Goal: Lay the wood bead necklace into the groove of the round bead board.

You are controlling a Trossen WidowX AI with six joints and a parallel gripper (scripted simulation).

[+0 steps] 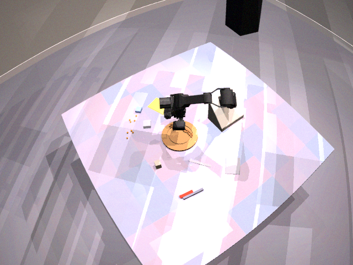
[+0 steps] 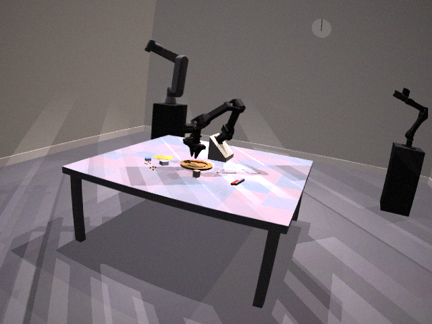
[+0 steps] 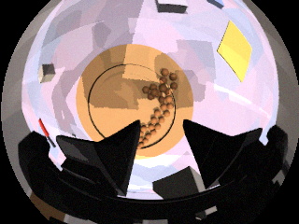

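Right now my gripper tip is 30 mm short of the round bead board, 40 mm to the right of it and 30 mm above it. The rest, counted from my gripper tip: white block (150 mm ahead, 120 mm to the right, 30 mm below); then thin rod (20 mm ahead, 250 mm to the left, 40 mm below); then yellow sheet (30 mm ahead, 220 mm to the right, 40 mm below).
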